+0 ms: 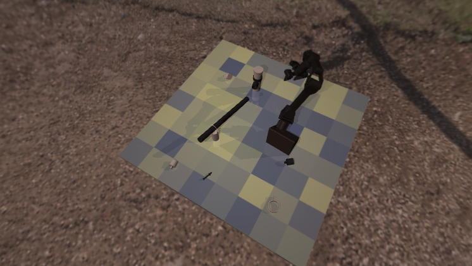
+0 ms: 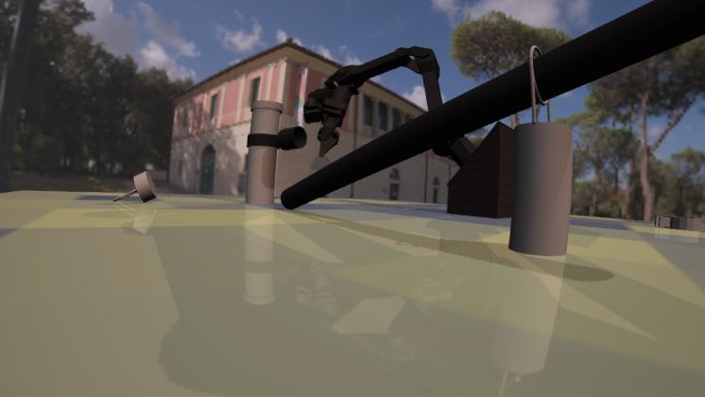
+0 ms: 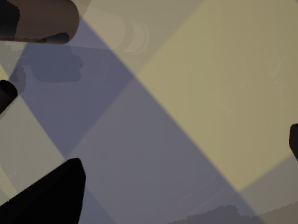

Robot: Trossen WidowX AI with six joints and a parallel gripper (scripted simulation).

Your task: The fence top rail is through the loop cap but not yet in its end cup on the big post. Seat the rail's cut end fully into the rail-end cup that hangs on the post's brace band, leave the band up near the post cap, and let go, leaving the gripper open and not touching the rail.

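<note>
Right now the brace band is 210 mm ahead of my gripper tip, 90 mm to the left of it and 10 mm below it. Also, from my gripper tip: black bolt 220 mm ahead, 840 mm to the left, 130 mm below; then line post 300 mm ahead, 570 mm to the left, 30 mm below.
</note>
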